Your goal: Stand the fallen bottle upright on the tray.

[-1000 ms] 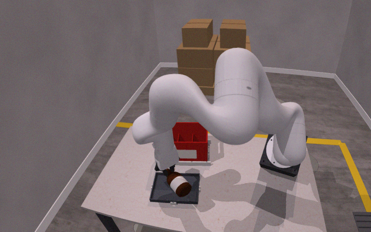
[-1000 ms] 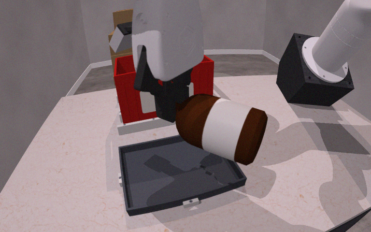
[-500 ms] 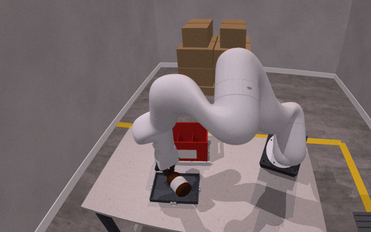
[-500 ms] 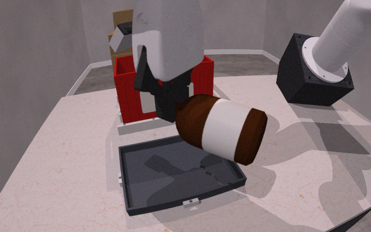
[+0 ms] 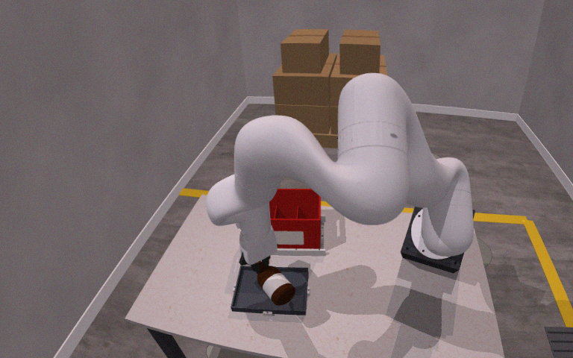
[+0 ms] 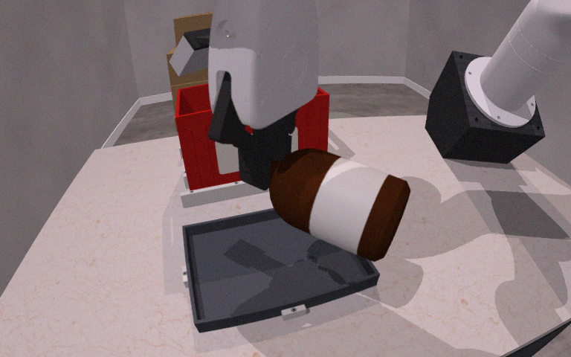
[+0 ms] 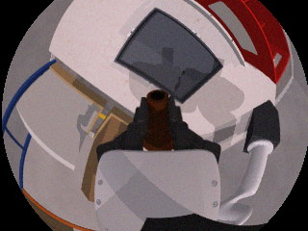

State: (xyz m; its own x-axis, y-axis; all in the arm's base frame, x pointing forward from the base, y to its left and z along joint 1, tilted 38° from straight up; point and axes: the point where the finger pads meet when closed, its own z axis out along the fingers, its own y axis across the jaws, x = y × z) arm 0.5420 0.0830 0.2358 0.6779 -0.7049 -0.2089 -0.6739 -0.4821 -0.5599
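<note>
My hand is 4 cm past the brown bottle, 4 cm to the right of it and 2 cm above it. Also, from my hand: tray (5 cm to the right, 19 cm below); red crate (33 cm to the right, 12 cm below).
</note>
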